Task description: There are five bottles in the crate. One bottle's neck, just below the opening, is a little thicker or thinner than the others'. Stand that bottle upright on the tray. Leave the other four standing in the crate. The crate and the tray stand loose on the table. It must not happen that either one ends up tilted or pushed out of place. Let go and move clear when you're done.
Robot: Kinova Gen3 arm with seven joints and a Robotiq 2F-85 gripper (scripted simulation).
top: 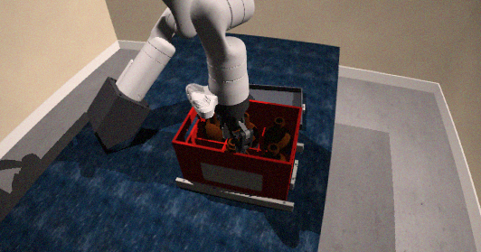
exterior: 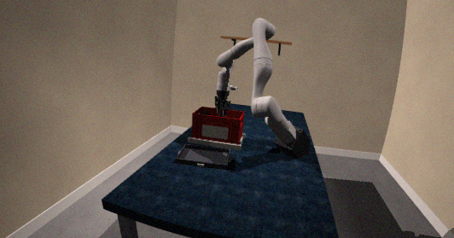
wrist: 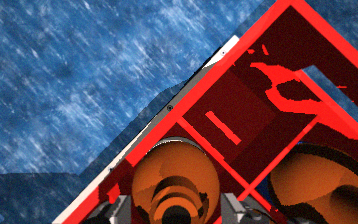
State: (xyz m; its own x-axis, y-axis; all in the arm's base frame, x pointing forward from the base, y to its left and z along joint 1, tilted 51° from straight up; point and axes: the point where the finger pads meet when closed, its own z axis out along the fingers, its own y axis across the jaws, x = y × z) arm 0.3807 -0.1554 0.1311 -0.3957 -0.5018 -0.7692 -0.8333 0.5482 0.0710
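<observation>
Right now the crate is 80 mm below my hand, 50 mm to the left of it and 10 mm behind it. From my hand the other things lie so: grey tray (300 mm to the left, 150 mm below, 100 mm behind).
</observation>
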